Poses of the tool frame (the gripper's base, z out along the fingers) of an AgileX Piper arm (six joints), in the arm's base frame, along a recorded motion.
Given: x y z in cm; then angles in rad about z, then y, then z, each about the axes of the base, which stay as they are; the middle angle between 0 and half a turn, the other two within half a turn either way.
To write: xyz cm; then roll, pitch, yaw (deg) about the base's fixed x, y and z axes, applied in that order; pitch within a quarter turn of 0, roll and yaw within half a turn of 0. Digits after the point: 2 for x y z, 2 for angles.
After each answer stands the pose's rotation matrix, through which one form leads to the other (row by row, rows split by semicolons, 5 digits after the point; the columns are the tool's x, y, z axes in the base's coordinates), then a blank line. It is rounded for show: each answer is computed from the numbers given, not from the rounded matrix.
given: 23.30, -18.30, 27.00, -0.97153, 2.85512, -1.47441
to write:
23.30, -18.30, 27.00, -166.33, 9.17, 152.29
-0.87399 0.48519 0.02719; 0.45907 0.84270 -0.28126; -0.15938 -0.23333 -0.95925

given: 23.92, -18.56, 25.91, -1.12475, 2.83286, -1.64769
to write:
23.92, -18.56, 25.91, -163.95, 7.53, 151.10
-0.86792 0.49615 -0.02334; 0.47909 0.82383 -0.30295; -0.13108 -0.27412 -0.95272

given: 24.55, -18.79, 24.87, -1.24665, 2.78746, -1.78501
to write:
24.55, -18.79, 24.87, -160.69, 6.34, 150.23
-0.86275 0.50022 -0.07372; 0.49342 0.80107 -0.33885; -0.11045 -0.32872 -0.93795

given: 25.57, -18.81, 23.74, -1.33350, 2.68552, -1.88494
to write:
25.57, -18.81, 23.74, -154.51, 5.94, 149.75
-0.85920 0.49322 -0.13609; 0.50106 0.75729 -0.41887; -0.10353 -0.42808 -0.89779

